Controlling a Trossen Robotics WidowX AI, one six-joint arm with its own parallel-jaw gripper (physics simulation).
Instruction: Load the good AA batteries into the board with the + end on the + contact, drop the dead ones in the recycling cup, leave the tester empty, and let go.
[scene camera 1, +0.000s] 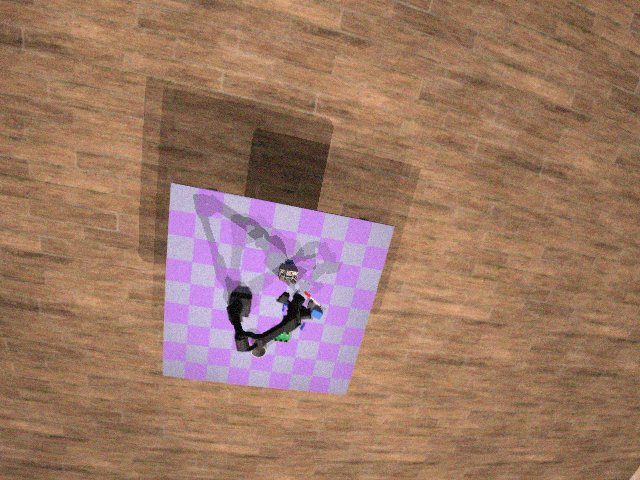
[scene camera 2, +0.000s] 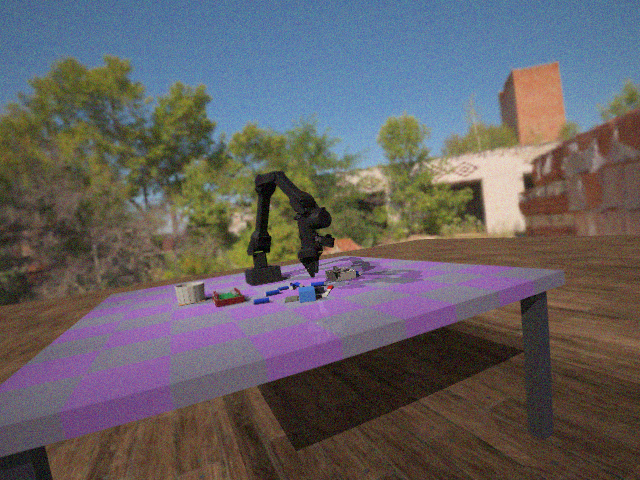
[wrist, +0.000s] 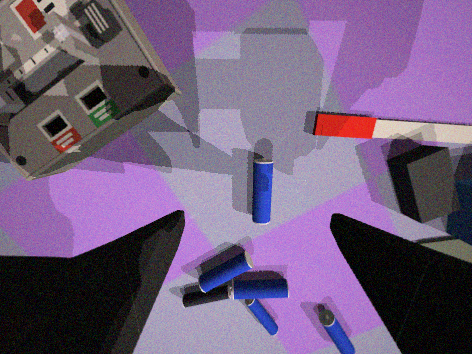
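Pixels of known places: gripper, fingertip midpoint: (scene camera 2: 315, 275) (wrist: 257, 218); arm's base at its link origin: (scene camera 1: 237, 306) (scene camera 2: 261, 267).
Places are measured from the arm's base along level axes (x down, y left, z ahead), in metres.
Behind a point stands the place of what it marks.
My gripper (scene camera 2: 311, 273) @(x 0.020, y 0.084, z 0.336 m) (wrist: 257, 218) @(x 0.020, y 0.084, z 0.336 m) is open and empty, pointing down above the batteries. In the wrist view a blue battery (wrist: 262, 192) @(x 0.044, y 0.088, z 0.346 m) lies between and just beyond the fingertips. Nearer the bottom lie more blue batteries (wrist: 225, 271) @(x 0.046, y 0.046, z 0.283 m) (wrist: 260, 288) @(x 0.047, y 0.014, z 0.297 m) (wrist: 262, 317) @(x 0.048, y -0.015, z 0.281 m) (wrist: 340, 336) @(x 0.045, y -0.069, z 0.330 m) and a black one (wrist: 205, 296) @(x 0.050, y 0.031, z 0.251 m), several close together. The grey tester (scene camera 1: 287, 273) @(x 0.028, y 0.234, z 0.279 m) (wrist: 120, 80) @(x 0.030, y 0.193, z 0.317 m) stands at upper left in the wrist view; part of it is cut off. The red and green board (scene camera 1: 282, 336) @(x 0.038, y -0.215, z 0.292 m) (scene camera 2: 229, 299) @(x 0.042, y -0.219, z 0.342 m) and the pale cup (scene camera 1: 258, 352) @(x 0.037, y -0.352, z 0.146 m) (scene camera 2: 190, 292) @(x 0.020, y -0.315, z 0.197 m) stand apart from the gripper. Their contents cannot be made out.
A red and white bar (scene camera 1: 308, 296) @(x 0.052, y 0.083, z 0.426 m) (wrist: 345, 125) @(x 0.054, y 0.093, z 0.420 m) lies right of the batteries in the wrist view. Near it are a dark grey block (wrist: 430, 185) @(x 0.041, y 0.029, z 0.444 m) and a blue box (scene camera 1: 316, 313) @(x 0.029, y -0.019, z 0.490 m) (scene camera 2: 307, 293) @(x 0.036, y -0.039, z 0.524 m). All stand on the checkered table (scene camera 1: 180, 361) @(x 0.058, y -0.490, z -0.368 m) (scene camera 2: 206, 361) @(x 0.058, y -0.357, z 0.771 m).
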